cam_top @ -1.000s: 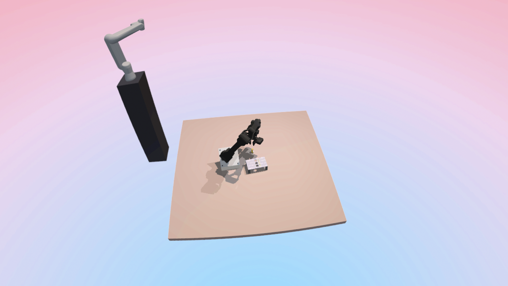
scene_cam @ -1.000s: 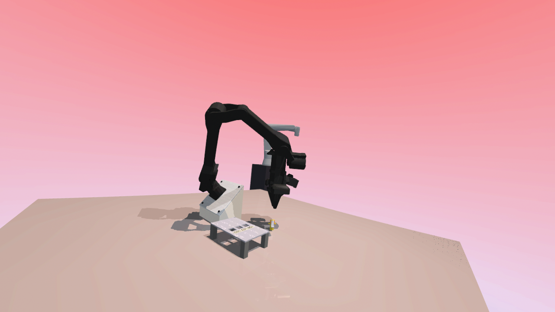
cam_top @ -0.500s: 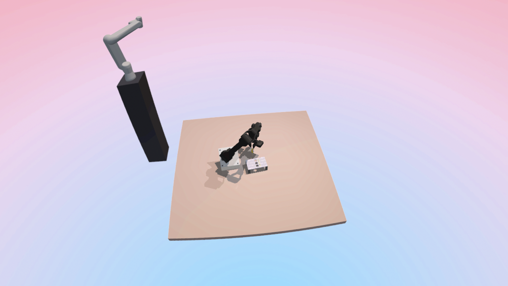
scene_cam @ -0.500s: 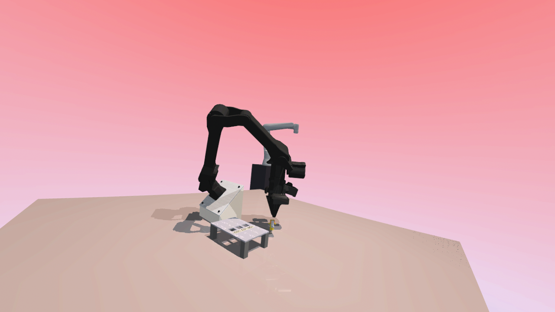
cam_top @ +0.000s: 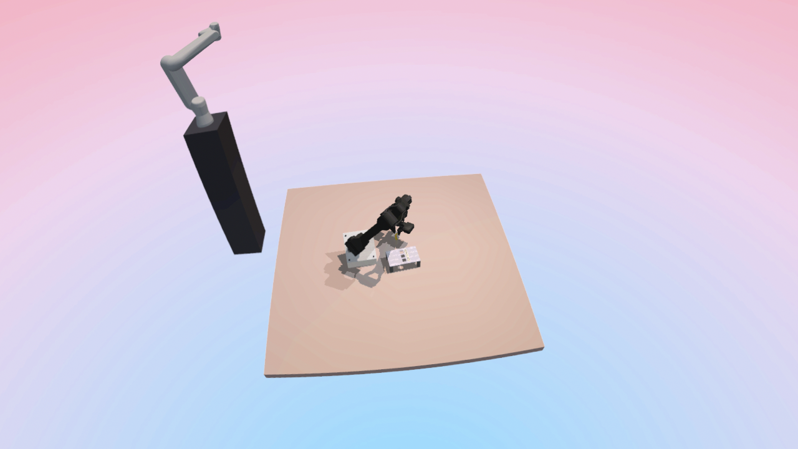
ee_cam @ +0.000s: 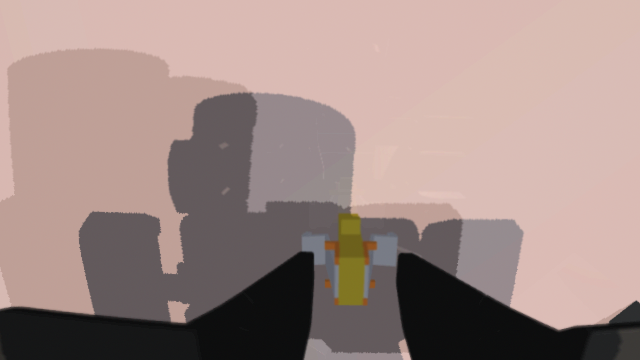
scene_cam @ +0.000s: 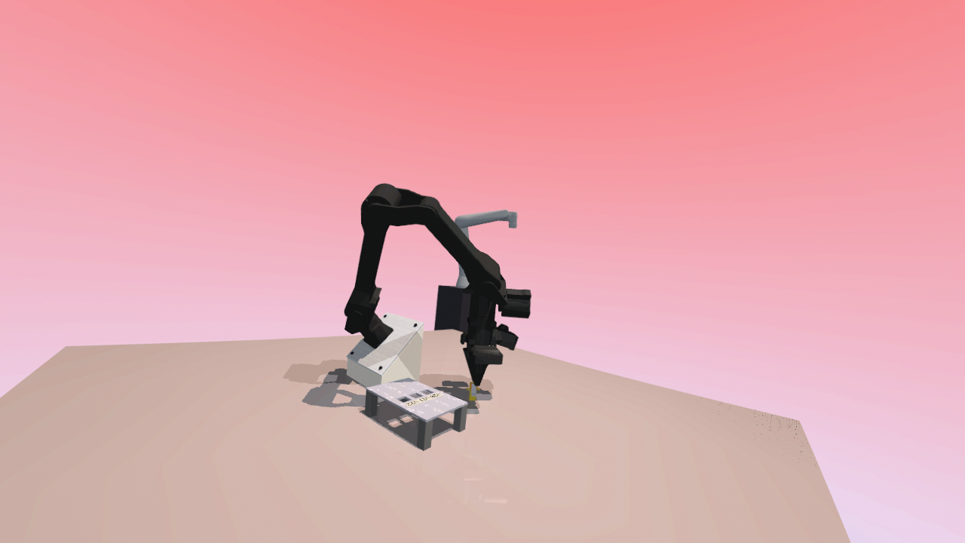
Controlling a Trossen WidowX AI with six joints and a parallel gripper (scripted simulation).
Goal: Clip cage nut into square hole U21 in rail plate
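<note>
My gripper tip is 2 cm above the cage nut.
</note>
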